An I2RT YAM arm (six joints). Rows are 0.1 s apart.
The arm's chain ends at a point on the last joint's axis. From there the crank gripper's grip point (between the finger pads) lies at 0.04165 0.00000 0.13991 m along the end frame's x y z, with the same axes.
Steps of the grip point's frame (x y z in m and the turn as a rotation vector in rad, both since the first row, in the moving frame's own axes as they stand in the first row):
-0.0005, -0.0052, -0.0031, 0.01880, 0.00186, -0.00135
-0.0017, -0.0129, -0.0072, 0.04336, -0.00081, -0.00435
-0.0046, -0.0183, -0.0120, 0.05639, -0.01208, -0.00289
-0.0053, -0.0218, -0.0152, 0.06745, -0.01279, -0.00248
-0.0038, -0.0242, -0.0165, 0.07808, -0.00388, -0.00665
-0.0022, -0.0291, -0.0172, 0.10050, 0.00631, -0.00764
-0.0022, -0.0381, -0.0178, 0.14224, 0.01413, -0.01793
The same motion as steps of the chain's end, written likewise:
-0.0008, -0.0025, -0.0030, 0.01880, 0.00186, -0.00135
-0.0016, -0.0067, -0.0071, 0.04336, -0.00081, -0.00435
-0.0029, -0.0103, -0.0123, 0.05639, -0.01208, -0.00289
-0.0035, -0.0123, -0.0154, 0.06745, -0.01279, -0.00248
-0.0032, -0.0130, -0.0162, 0.07808, -0.00388, -0.00665
-0.0030, -0.0148, -0.0162, 0.10050, 0.00631, -0.00764
-0.0040, -0.0175, -0.0157, 0.14224, 0.01413, -0.01793

